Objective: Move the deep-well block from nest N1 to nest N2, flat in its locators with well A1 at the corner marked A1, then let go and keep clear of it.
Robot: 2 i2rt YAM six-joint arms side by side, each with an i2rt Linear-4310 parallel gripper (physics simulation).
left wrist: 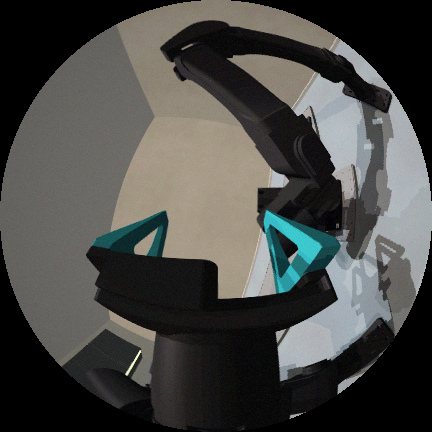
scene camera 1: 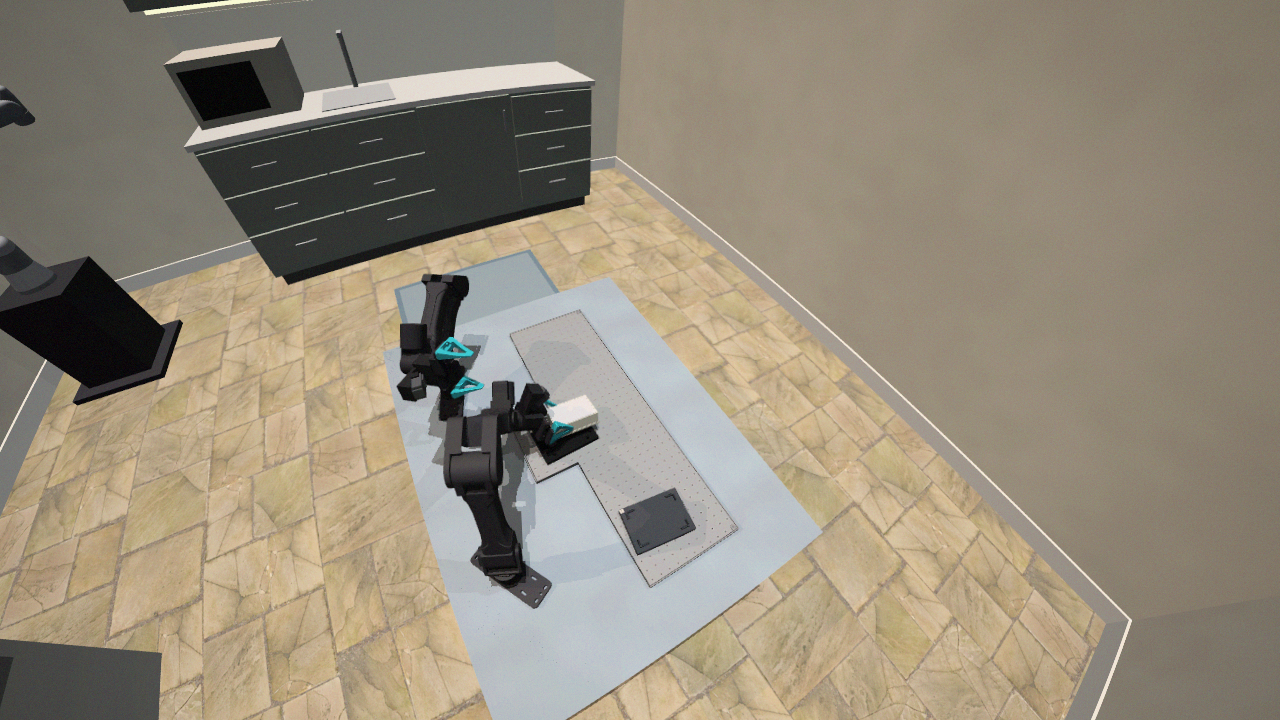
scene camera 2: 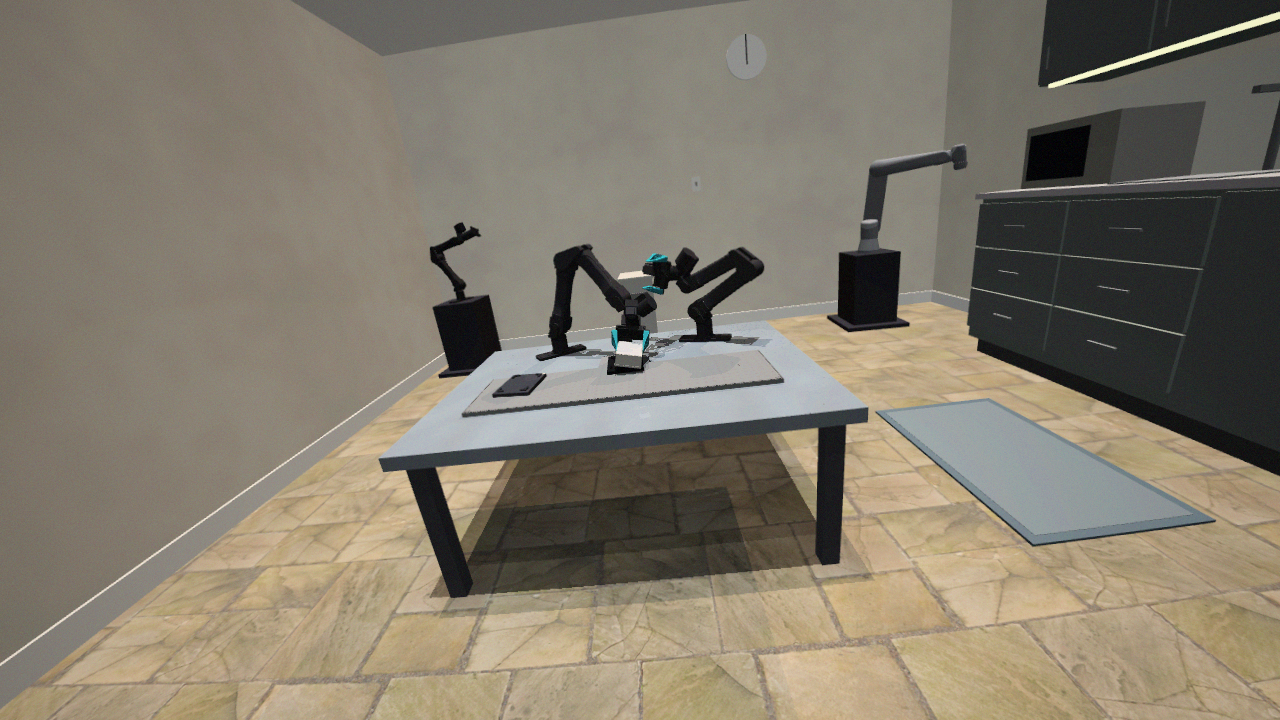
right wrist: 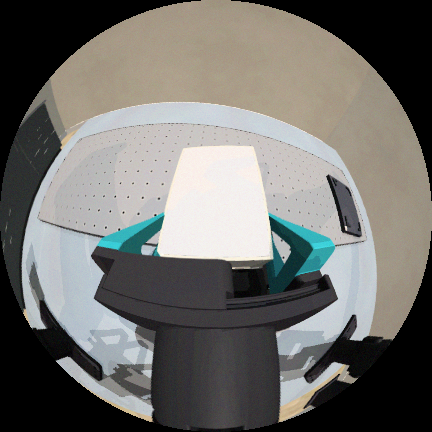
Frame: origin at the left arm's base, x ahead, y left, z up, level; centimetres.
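Where they show: left gripper, fingertip midpoint: [left wrist: 215, 215] [scene camera 1: 477, 371] [scene camera 2: 645, 275]; right gripper, fingertip midpoint: [scene camera 1: 566, 418] [right wrist: 215, 215]; left arm's base at its link origin: [scene camera 2: 705, 339]; right arm's base at its link origin: [scene camera 1: 510, 573] [scene camera 2: 561, 353] [right wrist: 334, 349].
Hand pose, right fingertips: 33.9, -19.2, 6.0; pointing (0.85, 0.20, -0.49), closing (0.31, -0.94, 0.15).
Each offset is from my right fingertips to the top centre of the thing, as dx, dy, dz. Level surfaces: height alone.
The white deep-well block @[+1.7, +0.4, +3.3] [scene camera 1: 577, 412] [scene camera 2: 629, 356] [right wrist: 215, 195] is between the teal fingers of my right gripper [scene camera 1: 556, 418] [scene camera 2: 630, 342] [right wrist: 215, 215], which is shut on it. The block is over a dark nest [scene camera 1: 572, 447] [scene camera 2: 614, 366]; their exact gap is hard to judge. The other dark nest @[+18.5, -32.0, -3.0] [scene camera 1: 657, 521] [scene camera 2: 519, 385] [right wrist: 344, 205] has corner locators and a small white mark at one corner. It holds no block. The nest labels and well A1 cannot be made out. My left gripper [scene camera 1: 476, 368] [scene camera 2: 648, 275] [left wrist: 215, 215] is open, raised and away from the block.
A perforated grey plate @[dz -4.7] [scene camera 1: 617, 394] [scene camera 2: 716, 371] [right wrist: 110, 185] carries both nests on the pale blue table @[dz -6.0] [scene camera 1: 751, 528] [scene camera 2: 805, 394]. My two arms stand close together along one table side, in scene camera 1 to the left of the plate.
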